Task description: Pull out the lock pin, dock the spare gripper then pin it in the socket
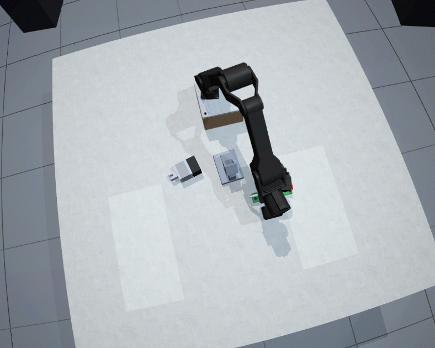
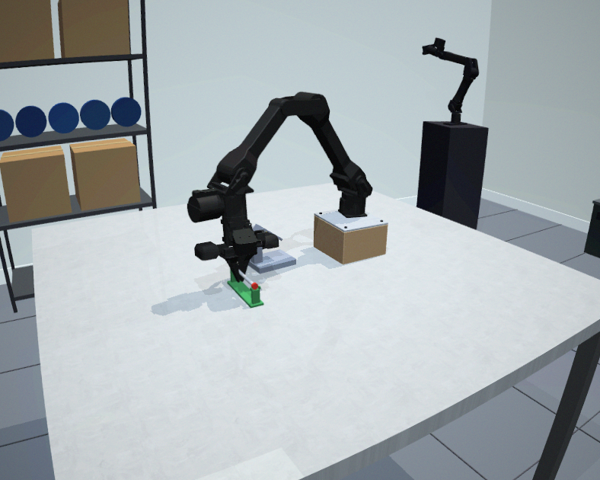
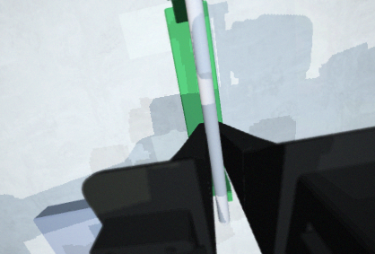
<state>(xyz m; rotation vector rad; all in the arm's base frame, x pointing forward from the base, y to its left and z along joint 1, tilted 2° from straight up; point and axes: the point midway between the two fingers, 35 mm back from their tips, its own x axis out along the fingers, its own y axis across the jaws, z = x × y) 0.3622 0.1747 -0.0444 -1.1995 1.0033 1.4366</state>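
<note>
Right now my gripper tip is 10 mm past the green rack and 20 mm to the right of it. From my gripper tip the other things lie so: grey mount (90 mm behind, 120 mm to the right, 30 mm above); then spare gripper (100 mm behind, 280 mm to the right).
</note>
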